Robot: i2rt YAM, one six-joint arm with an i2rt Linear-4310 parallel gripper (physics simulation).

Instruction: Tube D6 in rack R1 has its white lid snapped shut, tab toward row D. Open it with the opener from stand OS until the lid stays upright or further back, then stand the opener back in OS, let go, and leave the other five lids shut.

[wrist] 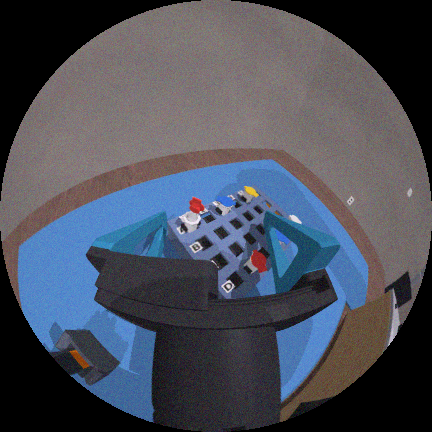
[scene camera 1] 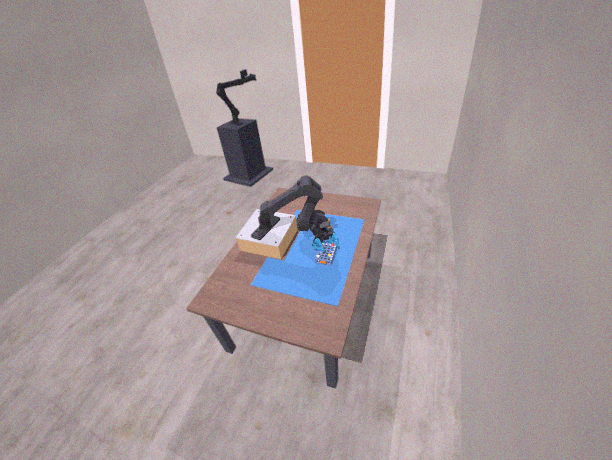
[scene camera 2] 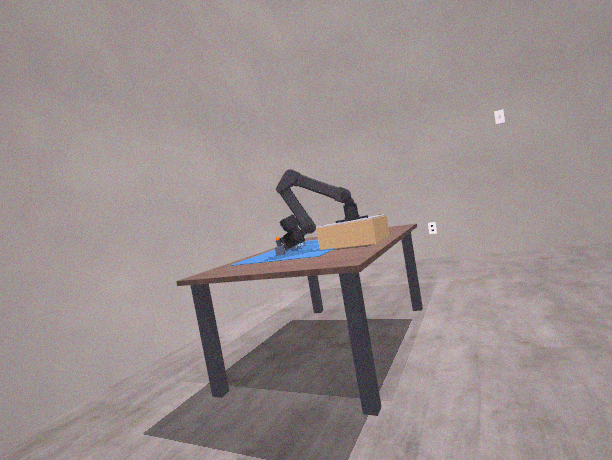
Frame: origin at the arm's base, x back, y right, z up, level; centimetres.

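Seen in the pictures: gripper, between the fingertips: (wrist: 215,215) (scene camera 1: 331,249) (scene camera 2: 286,243); arm's base, origin of its link: (scene camera 1: 265,227) (scene camera 2: 352,220).
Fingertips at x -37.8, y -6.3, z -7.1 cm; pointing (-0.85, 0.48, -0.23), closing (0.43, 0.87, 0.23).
Note:
Pixels of each thing's top centre, then the offset from my fingertips to it. Level surfaces: height alone.
- Rack R1, centre of its top: (wrist: 264,204) (scene camera 1: 325,248) dy +3.2, dx +1.9, dz +2.8 cm
- white lid, centre of its top: (wrist: 294,218) dy +8.2, dx +3.7, dz +1.2 cm
- yellow lid, centre of its top: (wrist: 250,190) dy +5.0, dx -1.5, dz +1.2 cm
- opener, centre of its top: (scene camera 2: 277,236) dy -16.2, dx +9.6, dz +5.5 cm
- blue mat, height of its surface: dz -3.0 cm
- wooden table, height of its surface: dz -3.3 cm
Rack R1 (scene camera 1: 326,254) (wrist: 176,245) stands on the blue mat. In the wrist view, the white lid (wrist: 295,219) at row D's far end shows just beyond the right finger; its angle is too small to tell. Row D also has a blue lid (wrist: 283,239) and a red lid (wrist: 258,261). Along row A are a blue lid (wrist: 225,201), a yellow lid (wrist: 251,191) and a red lid (wrist: 196,205) behind a white ring. The opener (scene camera 2: 277,239) stands in stand OS (scene camera 2: 280,249) (wrist: 102,361). My gripper (scene camera 1: 327,242) (wrist: 215,215) is open and empty, its teal fingers apart near the rack.
The blue mat (scene camera 1: 295,280) lies on the wooden table (scene camera 1: 280,320). The arm's base stands on a box with a white top (scene camera 1: 250,232) at the table's side. Stand OS is at lower left in the wrist view. A second arm stands on a dark pedestal (scene camera 1: 242,150) away from the table.

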